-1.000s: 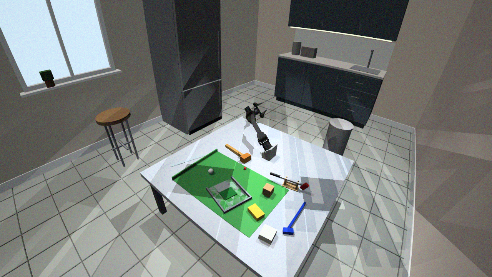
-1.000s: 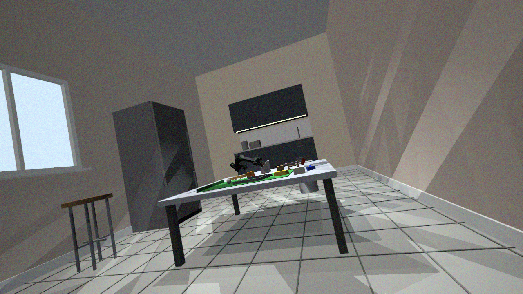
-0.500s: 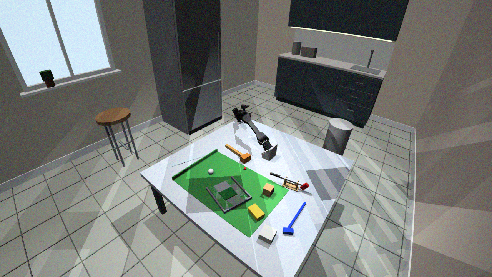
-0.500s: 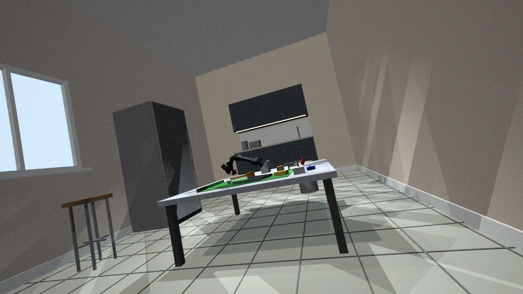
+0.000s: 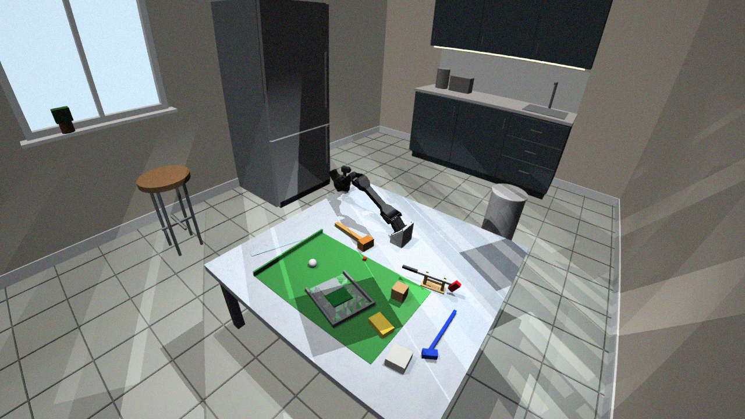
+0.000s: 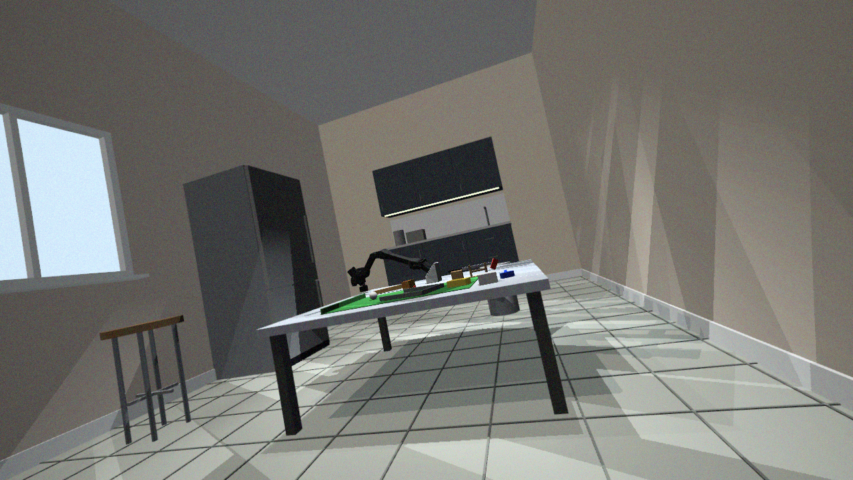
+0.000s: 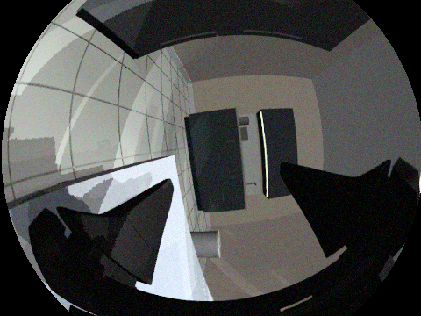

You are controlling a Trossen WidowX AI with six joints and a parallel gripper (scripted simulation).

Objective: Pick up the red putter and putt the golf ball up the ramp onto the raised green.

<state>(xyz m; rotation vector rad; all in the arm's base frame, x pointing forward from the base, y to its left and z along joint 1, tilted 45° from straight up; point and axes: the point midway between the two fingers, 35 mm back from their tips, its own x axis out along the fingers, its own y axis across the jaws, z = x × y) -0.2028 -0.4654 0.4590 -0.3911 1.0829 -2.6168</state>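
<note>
Right now the white golf ball is 730 mm ahead of my gripper tip, 500 mm to the left of it and 80 mm below it. Round my gripper tip: brown cube (940 mm to the left, 570 mm ahead, 70 mm below); small red marker (650 mm to the left, 510 mm ahead, 90 mm below); yellow block (1000 mm to the left, 760 mm ahead, 80 mm below).
</note>
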